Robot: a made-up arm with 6 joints.
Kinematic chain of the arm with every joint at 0, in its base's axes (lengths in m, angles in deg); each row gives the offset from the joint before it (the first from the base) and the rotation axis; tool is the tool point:
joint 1: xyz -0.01 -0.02 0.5 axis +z
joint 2: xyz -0.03 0 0.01 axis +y
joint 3: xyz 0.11 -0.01 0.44 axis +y
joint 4: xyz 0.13 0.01 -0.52 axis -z
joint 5: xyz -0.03 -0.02 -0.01 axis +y
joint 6: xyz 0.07 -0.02 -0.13 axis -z
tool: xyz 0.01 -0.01 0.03
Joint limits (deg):
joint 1: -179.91..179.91
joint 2: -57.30..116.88
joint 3: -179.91..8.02
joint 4: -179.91..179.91
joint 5: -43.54..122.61
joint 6: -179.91..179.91
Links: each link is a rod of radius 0.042 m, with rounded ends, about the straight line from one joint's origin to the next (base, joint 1, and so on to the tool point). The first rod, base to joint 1, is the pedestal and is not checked.
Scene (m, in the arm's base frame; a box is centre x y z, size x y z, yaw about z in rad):
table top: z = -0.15
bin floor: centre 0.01 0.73 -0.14 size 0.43 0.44 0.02 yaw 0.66
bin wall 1: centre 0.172 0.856 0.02 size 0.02 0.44 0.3 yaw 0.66
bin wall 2: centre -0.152 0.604 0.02 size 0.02 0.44 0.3 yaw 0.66
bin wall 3: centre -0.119 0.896 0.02 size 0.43 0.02 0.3 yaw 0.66
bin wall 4: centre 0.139 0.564 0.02 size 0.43 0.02 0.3 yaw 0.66
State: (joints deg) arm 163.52 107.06 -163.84 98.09 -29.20 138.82
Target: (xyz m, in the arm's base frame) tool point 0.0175 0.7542 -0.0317
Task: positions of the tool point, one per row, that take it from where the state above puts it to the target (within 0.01 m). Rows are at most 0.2 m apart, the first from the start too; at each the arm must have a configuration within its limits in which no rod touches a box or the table.
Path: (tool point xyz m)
1: -0.8232 0.4124 0.0700
2: -0.7619 0.5198 0.1258
3: -0.6722 0.6068 0.1854
4: -0.5605 0.6660 0.2453
5: -0.4351 0.6920 0.3026
6: -0.3055 0.6826 0.3542
7: -0.1482 0.7374 0.3279
8: 0.0175 0.7542 0.3009
9: 0.0164 0.7771 0.1931
10: 0.0164 0.7774 0.0807
11: 0.0175 0.7542 -0.0317

